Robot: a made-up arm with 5 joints.
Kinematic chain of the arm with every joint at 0, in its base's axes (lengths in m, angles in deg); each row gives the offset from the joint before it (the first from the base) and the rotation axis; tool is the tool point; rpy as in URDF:
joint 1: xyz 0 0 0.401 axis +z
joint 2: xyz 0 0 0 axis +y
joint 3: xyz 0.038 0 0.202 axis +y
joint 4: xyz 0.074 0 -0.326 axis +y
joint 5: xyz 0.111 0 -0.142 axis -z
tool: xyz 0 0 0 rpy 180 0 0
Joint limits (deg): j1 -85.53..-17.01 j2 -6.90..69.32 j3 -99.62..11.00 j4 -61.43..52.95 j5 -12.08..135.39
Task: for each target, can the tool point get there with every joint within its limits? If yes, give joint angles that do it. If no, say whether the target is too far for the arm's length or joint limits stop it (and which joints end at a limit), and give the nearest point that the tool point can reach.
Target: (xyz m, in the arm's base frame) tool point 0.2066 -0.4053 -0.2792
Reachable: no: too far | nearest point 0.1696 -0.3328 -0.0485 | short by 0.245 m
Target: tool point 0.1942 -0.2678 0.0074
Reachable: yes | joints -54.05 56.04 -48.59 -7.41 116.62
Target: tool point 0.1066 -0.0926 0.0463
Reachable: yes | joints -40.96 41.10 -11.20 -17.57 45.03
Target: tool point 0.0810 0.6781 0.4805
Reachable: no: joint limits stop it (at a limit: joint 1, joint 2, joint 3, joint 4) | nearest point -0.0223 0.2851 0.3255 | short by 0.435 m
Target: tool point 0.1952 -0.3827 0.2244
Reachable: yes | joints -62.98 28.41 -36.94 -35.55 23.85
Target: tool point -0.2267 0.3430 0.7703
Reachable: no: joint limits stop it (at a limit: joint 2, joint 3, joint 4) | nearest point -0.1577 0.2386 0.3255 | short by 0.462 m
